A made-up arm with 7 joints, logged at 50 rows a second.
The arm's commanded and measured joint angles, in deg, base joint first. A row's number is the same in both.
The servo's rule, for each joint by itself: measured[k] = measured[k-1] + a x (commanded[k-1-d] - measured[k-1]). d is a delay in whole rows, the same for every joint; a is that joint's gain. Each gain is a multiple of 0.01, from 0.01 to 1. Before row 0 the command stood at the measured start. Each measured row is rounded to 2 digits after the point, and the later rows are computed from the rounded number. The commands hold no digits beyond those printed.
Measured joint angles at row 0: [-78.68, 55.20, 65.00, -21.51, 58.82, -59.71, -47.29]
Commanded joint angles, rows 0 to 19: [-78.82, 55.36, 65.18, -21.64, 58.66, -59.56, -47.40]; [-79.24, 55.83, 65.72, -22.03, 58.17, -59.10, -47.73]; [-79.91, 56.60, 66.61, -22.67, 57.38, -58.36, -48.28]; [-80.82, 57.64, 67.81, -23.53, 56.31, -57.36, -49.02]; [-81.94, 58.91, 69.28, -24.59, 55.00, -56.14, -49.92]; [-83.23, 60.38, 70.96, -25.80, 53.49, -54.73, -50.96]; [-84.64, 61.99, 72.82, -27.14, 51.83, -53.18, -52.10]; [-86.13, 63.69, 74.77, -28.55, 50.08, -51.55, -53.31]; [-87.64, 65.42, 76.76, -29.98, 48.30, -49.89, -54.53]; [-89.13, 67.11, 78.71, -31.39, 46.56, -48.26, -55.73]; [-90.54, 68.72, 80.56, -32.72, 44.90, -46.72, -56.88]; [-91.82, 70.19, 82.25, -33.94, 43.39, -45.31, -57.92]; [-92.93, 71.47, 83.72, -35.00, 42.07, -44.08, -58.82]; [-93.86, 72.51, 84.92, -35.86, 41.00, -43.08, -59.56]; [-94.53, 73.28, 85.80, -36.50, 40.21, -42.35, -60.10]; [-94.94, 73.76, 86.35, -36.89, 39.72, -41.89, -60.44]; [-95.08, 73.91, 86.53, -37.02, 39.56, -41.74, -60.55]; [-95.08, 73.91, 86.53, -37.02, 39.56, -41.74, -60.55]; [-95.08, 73.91, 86.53, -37.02, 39.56, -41.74, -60.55]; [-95.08, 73.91, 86.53, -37.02, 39.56, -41.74, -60.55]
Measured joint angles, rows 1 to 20: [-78.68, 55.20, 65.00, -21.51, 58.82, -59.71, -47.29]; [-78.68, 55.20, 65.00, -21.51, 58.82, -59.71, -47.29]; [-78.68, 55.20, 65.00, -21.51, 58.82, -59.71, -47.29]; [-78.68, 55.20, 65.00, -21.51, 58.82, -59.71, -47.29]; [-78.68, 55.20, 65.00, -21.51, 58.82, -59.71, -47.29]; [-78.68, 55.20, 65.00, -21.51, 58.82, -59.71, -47.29]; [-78.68, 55.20, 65.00, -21.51, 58.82, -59.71, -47.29]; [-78.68, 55.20, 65.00, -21.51, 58.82, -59.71, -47.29]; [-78.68, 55.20, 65.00, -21.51, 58.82, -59.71, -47.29]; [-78.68, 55.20, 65.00, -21.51, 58.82, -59.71, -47.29]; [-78.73, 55.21, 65.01, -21.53, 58.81, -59.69, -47.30]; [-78.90, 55.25, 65.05, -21.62, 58.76, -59.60, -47.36]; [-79.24, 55.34, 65.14, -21.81, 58.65, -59.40, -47.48]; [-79.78, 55.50, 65.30, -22.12, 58.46, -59.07, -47.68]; [-80.51, 55.74, 65.54, -22.56, 58.18, -58.60, -47.97]; [-81.43, 56.06, 65.87, -23.14, 57.80, -57.98, -48.36]; [-82.52, 56.48, 66.29, -23.86, 57.32, -57.21, -48.85]; [-83.75, 56.98, 66.80, -24.70, 56.74, -56.30, -49.43]; [-85.07, 57.57, 67.40, -25.65, 56.06, -55.27, -50.09]; [-86.45, 58.24, 68.08, -26.68, 55.30, -54.15, -50.82]
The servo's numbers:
d 10
a 0.34 0.07 0.06 0.18 0.08 0.16 0.13

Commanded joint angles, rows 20 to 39: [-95.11, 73.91, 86.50, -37.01, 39.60, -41.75, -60.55]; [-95.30, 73.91, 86.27, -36.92, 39.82, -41.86, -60.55]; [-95.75, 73.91, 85.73, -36.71, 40.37, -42.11, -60.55]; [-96.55, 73.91, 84.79, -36.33, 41.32, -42.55, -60.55]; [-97.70, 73.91, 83.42, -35.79, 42.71, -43.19, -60.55]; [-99.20, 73.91, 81.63, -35.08, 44.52, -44.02, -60.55]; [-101.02, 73.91, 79.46, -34.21, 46.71, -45.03, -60.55]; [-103.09, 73.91, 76.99, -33.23, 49.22, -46.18, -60.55]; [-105.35, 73.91, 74.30, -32.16, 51.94, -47.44, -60.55]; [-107.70, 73.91, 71.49, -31.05, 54.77, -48.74, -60.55]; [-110.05, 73.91, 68.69, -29.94, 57.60, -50.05, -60.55]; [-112.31, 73.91, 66.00, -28.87, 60.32, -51.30, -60.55]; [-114.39, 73.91, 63.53, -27.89, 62.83, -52.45, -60.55]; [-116.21, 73.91, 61.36, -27.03, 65.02, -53.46, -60.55]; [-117.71, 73.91, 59.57, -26.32, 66.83, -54.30, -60.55]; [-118.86, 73.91, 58.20, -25.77, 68.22, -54.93, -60.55]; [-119.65, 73.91, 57.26, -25.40, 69.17, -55.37, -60.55]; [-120.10, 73.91, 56.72, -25.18, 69.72, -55.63, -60.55]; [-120.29, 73.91, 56.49, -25.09, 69.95, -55.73, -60.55]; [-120.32, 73.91, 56.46, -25.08, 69.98, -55.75, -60.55]
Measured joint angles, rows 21 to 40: [-87.84, 58.97, 68.83, -27.77, 54.47, -52.96, -51.61]; [-89.19, 59.76, 69.64, -28.88, 53.58, -51.74, -52.43]; [-90.46, 60.58, 70.48, -29.98, 52.66, -50.51, -53.26]; [-91.62, 61.42, 71.35, -31.04, 51.73, -49.32, -54.08]; [-92.61, 62.25, 72.22, -32.02, 50.81, -48.20, -54.86]; [-93.40, 63.06, 73.07, -32.90, 49.92, -47.19, -55.59]; [-93.97, 63.82, 73.88, -33.64, 49.09, -46.32, -56.23]; [-94.35, 64.53, 74.64, -34.25, 48.33, -45.59, -56.79]; [-94.60, 65.19, 75.35, -34.75, 47.63, -44.97, -57.28]; [-94.76, 65.80, 76.02, -35.16, 46.98, -44.45, -57.71]; [-94.88, 66.37, 76.65, -35.49, 46.39, -44.02, -58.08]; [-95.02, 66.90, 77.23, -35.75, 45.86, -43.67, -58.40]; [-95.27, 67.39, 77.74, -35.92, 45.42, -43.42, -58.68]; [-95.71, 67.85, 78.16, -35.99, 45.09, -43.28, -58.92]; [-96.39, 68.27, 78.48, -35.95, 44.90, -43.27, -59.13]; [-97.35, 68.66, 78.67, -35.79, 44.87, -43.39, -59.31]; [-98.60, 69.03, 78.72, -35.51, 45.02, -43.65, -59.47]; [-100.13, 69.37, 78.62, -35.10, 45.36, -44.05, -59.61]; [-101.90, 69.69, 78.36, -34.57, 45.89, -44.59, -59.73]; [-103.87, 69.99, 77.95, -33.94, 46.60, -45.25, -59.84]
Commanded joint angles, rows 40 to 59: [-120.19, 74.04, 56.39, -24.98, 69.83, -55.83, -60.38]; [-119.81, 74.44, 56.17, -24.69, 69.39, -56.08, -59.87]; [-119.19, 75.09, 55.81, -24.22, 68.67, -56.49, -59.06]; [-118.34, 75.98, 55.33, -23.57, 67.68, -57.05, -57.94]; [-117.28, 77.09, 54.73, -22.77, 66.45, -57.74, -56.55]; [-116.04, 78.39, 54.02, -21.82, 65.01, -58.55, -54.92]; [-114.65, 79.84, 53.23, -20.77, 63.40, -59.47, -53.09]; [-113.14, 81.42, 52.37, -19.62, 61.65, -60.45, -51.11]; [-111.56, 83.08, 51.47, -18.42, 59.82, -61.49, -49.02]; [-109.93, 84.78, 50.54, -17.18, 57.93, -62.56, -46.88]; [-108.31, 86.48, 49.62, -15.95, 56.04, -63.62, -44.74]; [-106.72, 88.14, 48.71, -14.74, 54.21, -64.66, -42.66]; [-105.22, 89.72, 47.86, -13.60, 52.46, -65.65, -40.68]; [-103.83, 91.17, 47.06, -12.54, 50.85, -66.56, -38.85]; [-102.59, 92.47, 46.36, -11.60, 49.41, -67.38, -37.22]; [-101.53, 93.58, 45.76, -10.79, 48.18, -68.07, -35.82]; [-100.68, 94.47, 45.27, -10.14, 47.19, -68.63, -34.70]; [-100.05, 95.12, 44.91, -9.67, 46.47, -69.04, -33.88]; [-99.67, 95.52, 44.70, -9.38, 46.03, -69.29, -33.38]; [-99.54, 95.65, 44.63, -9.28, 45.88, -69.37, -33.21]
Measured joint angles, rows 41 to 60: [-105.97, 70.26, 77.39, -33.22, 47.48, -46.02, -59.93]; [-108.13, 70.52, 76.71, -32.44, 48.51, -46.86, -60.01]; [-110.26, 70.76, 75.92, -31.62, 49.66, -47.75, -60.08]; [-112.28, 70.98, 75.05, -30.79, 50.89, -48.66, -60.14]; [-114.13, 71.19, 74.12, -29.99, 52.17, -49.56, -60.19]; [-115.74, 71.38, 73.16, -29.23, 53.45, -50.42, -60.24]; [-117.07, 71.56, 72.21, -28.54, 54.71, -51.21, -60.28]; [-118.10, 71.72, 71.28, -27.94, 55.91, -51.92, -60.32]; [-118.84, 71.87, 70.39, -27.43, 57.03, -52.53, -60.35]; [-119.34, 72.01, 69.55, -27.01, 58.07, -53.05, -60.38]; [-119.63, 72.15, 68.76, -26.64, 59.01, -53.49, -60.38]; [-119.69, 72.31, 68.00, -26.29, 59.84, -53.90, -60.31]; [-119.52, 72.50, 67.27, -25.92, 60.55, -54.31, -60.15]; [-119.12, 72.74, 66.55, -25.50, 61.12, -54.75, -59.86]; [-118.49, 73.04, 65.84, -25.01, 61.55, -55.23, -59.43]; [-117.66, 73.41, 65.13, -24.44, 61.83, -55.76, -58.84]; [-116.64, 73.86, 64.42, -23.78, 61.96, -56.35, -58.09]; [-115.45, 74.39, 63.70, -23.03, 61.94, -57.01, -57.18]; [-114.13, 75.00, 62.97, -22.20, 61.77, -57.73, -56.12]; [-112.70, 75.68, 62.22, -21.30, 61.46, -58.50, -54.92]
